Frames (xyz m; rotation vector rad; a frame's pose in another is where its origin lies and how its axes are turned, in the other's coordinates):
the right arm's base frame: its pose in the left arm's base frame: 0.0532 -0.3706 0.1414 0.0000 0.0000 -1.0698
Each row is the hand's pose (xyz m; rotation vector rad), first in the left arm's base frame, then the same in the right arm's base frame.
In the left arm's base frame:
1: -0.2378 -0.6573 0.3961 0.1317 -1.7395 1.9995
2: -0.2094 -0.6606 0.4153 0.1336 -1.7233 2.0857
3: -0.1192 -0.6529 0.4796 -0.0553 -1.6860 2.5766
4: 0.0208 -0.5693 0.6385 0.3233 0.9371 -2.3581
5: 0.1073 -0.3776 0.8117 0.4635 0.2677 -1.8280
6: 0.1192 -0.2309 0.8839 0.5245 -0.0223 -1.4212
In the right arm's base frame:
1: 0.1117 -0.3929 0.2547 -1.0420 1.4894 -2.1434
2: 0.1282 -0.3696 0.2739 -1.0020 1.4267 -2.1160
3: 0.1648 -0.2868 0.3382 -0.6667 1.2143 -1.8602
4: 0.1587 -0.1239 0.4971 -0.1666 0.8106 -1.3666
5: 0.0321 0.0441 0.6703 0.2324 0.4134 -0.7813
6: -0.0908 0.1250 0.7425 0.4262 0.2287 -0.3741

